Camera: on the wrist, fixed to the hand. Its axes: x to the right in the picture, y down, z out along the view.
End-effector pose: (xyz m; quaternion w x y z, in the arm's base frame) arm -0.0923 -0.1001 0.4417 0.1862 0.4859 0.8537 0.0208
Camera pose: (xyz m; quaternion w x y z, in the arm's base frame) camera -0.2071 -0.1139 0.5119 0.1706 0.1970 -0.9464 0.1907
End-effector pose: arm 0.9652 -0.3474 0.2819 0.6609 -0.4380 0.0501 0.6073
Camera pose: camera 1.0911 -0.3869 0.2522 0.9364 -0.3199 0.0379 -0.1390
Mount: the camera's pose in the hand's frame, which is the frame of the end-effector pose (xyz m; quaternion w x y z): 0.0202 -0.0864 -0.1021 0.6765 0.2287 0.2333 -0.6600
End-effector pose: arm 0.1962 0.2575 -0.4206 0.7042 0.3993 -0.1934 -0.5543
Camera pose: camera 0.2214 0.2684 -0.5531 0.0644 0.6881 0.1702 -0.7024
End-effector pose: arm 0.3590 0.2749 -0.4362 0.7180 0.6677 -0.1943 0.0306
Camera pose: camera 0.4282 0.3604 -0.5149 0.3985 0.7370 0.4837 -0.2530
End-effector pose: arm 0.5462 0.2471 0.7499 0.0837 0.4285 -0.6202 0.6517
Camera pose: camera 0.5426 0.3471 0.8409 0.5334 0.5663 0.0318 0.6275
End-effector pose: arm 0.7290 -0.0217 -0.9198 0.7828 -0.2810 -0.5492 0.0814
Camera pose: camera 0.8136 -0.1203 -0.8820 0.7757 0.3324 -0.3558 -0.4015
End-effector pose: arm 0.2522 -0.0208 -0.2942 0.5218 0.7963 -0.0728 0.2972
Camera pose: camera 0.2649 0.1108 -0.3227 0.3840 0.6367 0.6660 0.0591
